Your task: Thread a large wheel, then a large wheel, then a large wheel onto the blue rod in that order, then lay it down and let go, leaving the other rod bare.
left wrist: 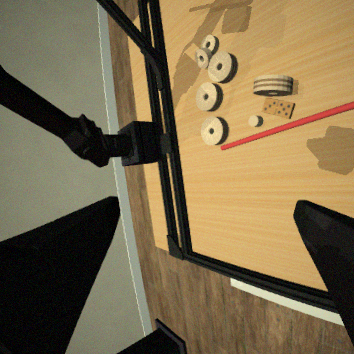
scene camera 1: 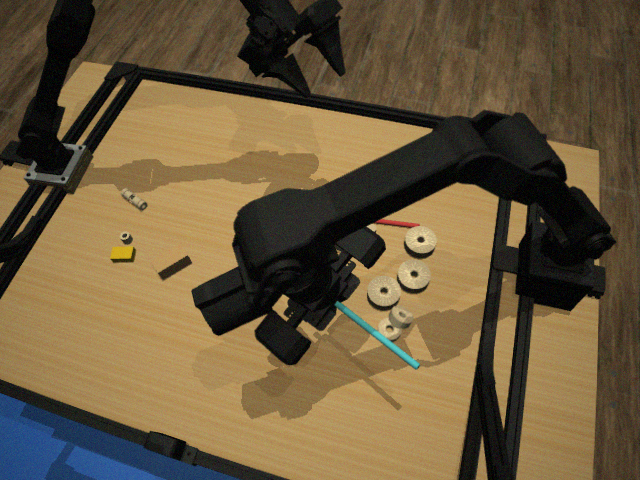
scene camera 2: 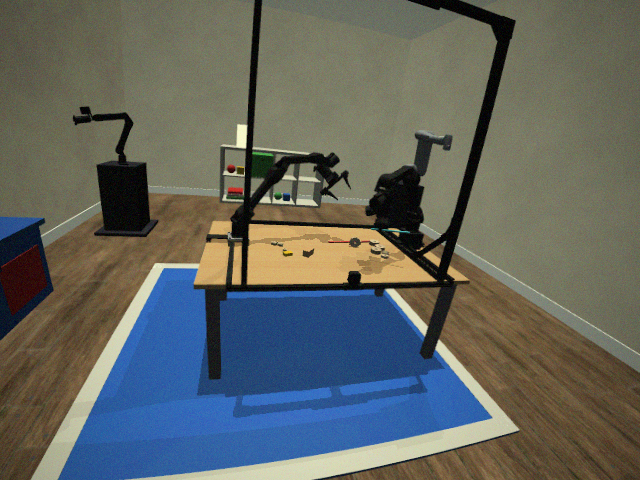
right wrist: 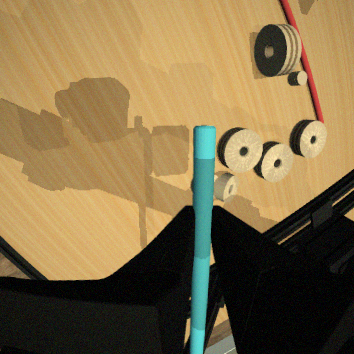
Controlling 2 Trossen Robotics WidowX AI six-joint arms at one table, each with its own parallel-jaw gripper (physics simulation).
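Places are measured from the left arm's base along level axes (x left, y back, z up), in metres.
Pixels of known places: left gripper, fingertip midpoint: [left wrist: 207, 206] [scene camera 1: 325, 86] [scene camera 2: 344, 194]; right gripper, fingertip midpoint: [scene camera 1: 335, 302] [scene camera 2: 379, 230] [right wrist: 201, 213]; left arm's base at its link origin: [scene camera 1: 54, 161] [scene camera 2: 238, 235]; right arm's base at its link origin: [left wrist: 126, 144] [scene camera 1: 562, 252] [scene camera 2: 412, 230] [right wrist: 350, 265].
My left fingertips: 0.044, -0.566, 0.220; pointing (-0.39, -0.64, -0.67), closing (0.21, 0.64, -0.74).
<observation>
For each thing: its middle in the pictures, then the offset to it from my left fingertips, as dx, dy, dz.
- blue rod at the middle of its body: [right wrist: 198, 299] [scene camera 1: 362, 323] [scene camera 2: 390, 230] -0.332, -0.107, -0.091
- bare red rod at the middle of its body: [right wrist: 296, 37] [left wrist: 286, 126] [scene camera 1: 347, 217] -0.068, -0.045, -0.252
- thick striped disc at the middle of its body: [right wrist: 275, 50] [left wrist: 272, 85] [scene camera 2: 354, 241] -0.128, -0.042, -0.228
- domino at the middle of its body: [left wrist: 277, 107] -0.101, -0.052, -0.252
- small peg at the middle of its body: [right wrist: 297, 78] [left wrist: 255, 120] -0.092, -0.092, -0.247
- yellow block at the middle of its body: [scene camera 1: 123, 254] -0.214, +0.351, -0.249
- dark block at the middle of its body: [scene camera 1: 171, 261] [scene camera 2: 308, 251] -0.216, +0.250, -0.241
The blue rod [scene camera 1: 377, 334] [scene camera 2: 390, 230] [right wrist: 202, 240] is held above the table, with no wheel on its visible length. My right gripper [right wrist: 201, 213] is shut on it; in scene camera 1 the arm hides the fingertips. Three large pale wheels lie flat: one [scene camera 1: 374, 291] [left wrist: 227, 65] [right wrist: 232, 147] near the small wheels, a middle one [scene camera 1: 405, 276] [left wrist: 202, 96] [right wrist: 269, 167], and one [scene camera 1: 413, 243] [left wrist: 205, 134] [right wrist: 305, 138] by the end of the bare red rod [scene camera 1: 398, 223] [left wrist: 290, 126] [right wrist: 313, 93]. My left gripper [scene camera 1: 325, 85] [scene camera 2: 343, 193] [left wrist: 207, 206] is open, raised and empty.
Two small wheels [scene camera 1: 401, 316] [left wrist: 203, 58] sit together beside the large ones. A thick striped disc [left wrist: 273, 85] [right wrist: 275, 42] stands on edge near a domino [left wrist: 279, 108] and a small peg [left wrist: 255, 121]. A yellow block [scene camera 1: 122, 253] and dark block [scene camera 1: 174, 267] lie farther left.
</observation>
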